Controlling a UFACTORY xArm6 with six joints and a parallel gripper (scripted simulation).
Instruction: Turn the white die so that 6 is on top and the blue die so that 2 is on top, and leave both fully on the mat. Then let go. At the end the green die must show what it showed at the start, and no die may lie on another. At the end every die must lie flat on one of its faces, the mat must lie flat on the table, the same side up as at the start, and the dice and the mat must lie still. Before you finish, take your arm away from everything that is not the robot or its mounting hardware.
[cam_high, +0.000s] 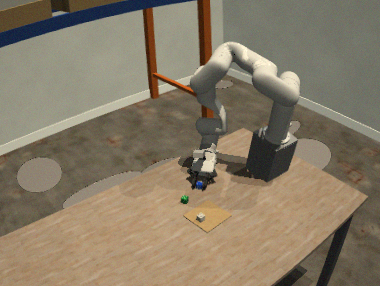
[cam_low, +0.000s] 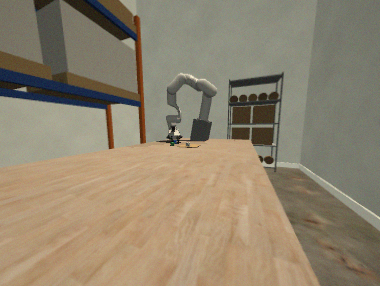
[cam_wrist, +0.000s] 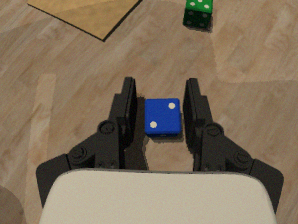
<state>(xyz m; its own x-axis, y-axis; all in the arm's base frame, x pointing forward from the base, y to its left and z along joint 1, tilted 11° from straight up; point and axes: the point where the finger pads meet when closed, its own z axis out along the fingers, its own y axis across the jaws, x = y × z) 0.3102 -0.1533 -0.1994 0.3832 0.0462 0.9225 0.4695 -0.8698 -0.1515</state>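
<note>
Right now my hand is 1 cm above the blue die. Also, from my hand: green die (11 cm ahead, 2 cm to the left, 1 cm below); tan mat (15 cm to the left, 11 cm ahead, 2 cm below); white die (15 cm to the left, 15 cm ahead, 1 cm below).
</note>
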